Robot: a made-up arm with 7 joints. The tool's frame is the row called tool.
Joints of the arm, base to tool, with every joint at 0 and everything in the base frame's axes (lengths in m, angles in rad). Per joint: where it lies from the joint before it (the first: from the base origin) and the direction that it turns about. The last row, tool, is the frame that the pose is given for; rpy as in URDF.
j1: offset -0.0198 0.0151 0.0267 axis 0 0.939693 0.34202
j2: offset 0.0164 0.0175 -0.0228 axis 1 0 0
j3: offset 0.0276 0.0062 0.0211 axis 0 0 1
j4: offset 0.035 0.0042 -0.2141 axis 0 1 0
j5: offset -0.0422 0.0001 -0.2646 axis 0 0 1
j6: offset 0.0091 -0.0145 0.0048 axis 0 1 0
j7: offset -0.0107 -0.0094 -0.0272 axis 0 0 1
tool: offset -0.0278 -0.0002 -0.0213 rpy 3.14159 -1.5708 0
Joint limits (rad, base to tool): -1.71..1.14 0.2..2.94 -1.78..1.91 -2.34..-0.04 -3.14..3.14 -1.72..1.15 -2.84..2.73
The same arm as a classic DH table. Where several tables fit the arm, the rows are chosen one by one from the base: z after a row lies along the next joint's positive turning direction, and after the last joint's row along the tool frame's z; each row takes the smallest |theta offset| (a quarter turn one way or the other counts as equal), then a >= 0, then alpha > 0; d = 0 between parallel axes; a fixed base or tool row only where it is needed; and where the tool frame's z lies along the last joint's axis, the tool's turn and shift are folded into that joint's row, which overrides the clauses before.
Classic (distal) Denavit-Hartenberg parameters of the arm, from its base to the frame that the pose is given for. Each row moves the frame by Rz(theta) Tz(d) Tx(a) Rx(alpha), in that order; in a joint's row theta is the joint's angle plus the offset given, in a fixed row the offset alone. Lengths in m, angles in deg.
base (fixed): d 0.0212, theta_offset 0, a -0.0198, alpha -70
j1: d 0.0247, theta_offset 90, a 0.0274, alpha 90
j2: d 0.044, theta_offset 70, a 0.0062, alpha -90
j3: d -0.193, theta_offset -90, a 0.035, alpha -90
j4: d 0.0043, theta_offset 0, a -0.0422, alpha 90
j5: d -0.2598, theta_offset 0, a 0.0091, alpha -90
j6: d -0.0239, theta_offset 0, a -0.0107, alpha 90
j7: d -0.0485, theta_offset -90, a 0.0002, alpha -90
tool (fixed): d -0.0278, theta_offset -90, a 0, alpha 0
Joint limits (deg, base to tool): -97.98..65.32 11.46..168.45 -101.99..109.43 -134.07..-2.29 -179.91..179.91 -98.55..65.89 -162.72..156.42

